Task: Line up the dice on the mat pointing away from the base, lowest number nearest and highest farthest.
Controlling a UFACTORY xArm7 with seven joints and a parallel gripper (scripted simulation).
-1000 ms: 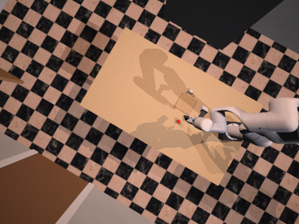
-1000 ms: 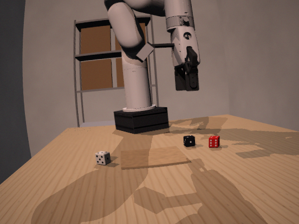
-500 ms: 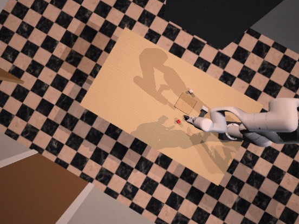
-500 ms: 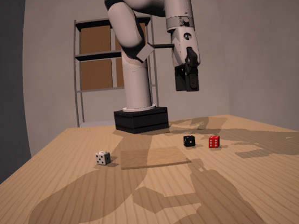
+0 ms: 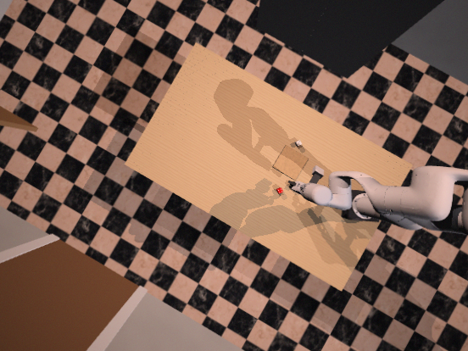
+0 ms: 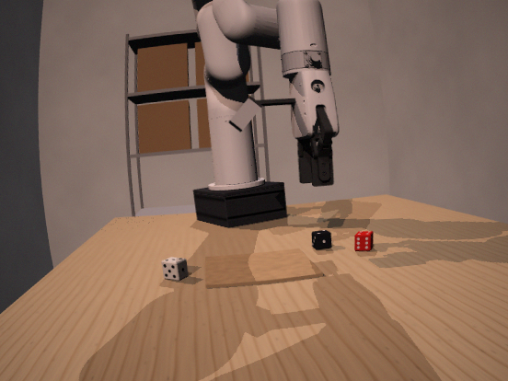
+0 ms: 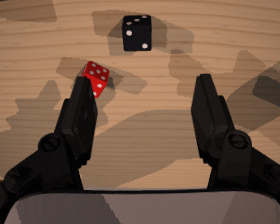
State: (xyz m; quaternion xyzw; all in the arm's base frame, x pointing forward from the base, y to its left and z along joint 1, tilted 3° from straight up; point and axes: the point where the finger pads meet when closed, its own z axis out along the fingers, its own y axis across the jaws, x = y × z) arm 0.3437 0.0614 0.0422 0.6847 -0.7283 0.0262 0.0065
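The black die is 10 cm below my hand and 1 cm ahead of it. Round my hand: white die: 22 cm to the right, 10 cm below, 7 cm ahead; thin mat: 11 cm to the right, 11 cm below, 7 cm ahead; red die: 10 cm below, 6 cm ahead, 5 cm to the left.
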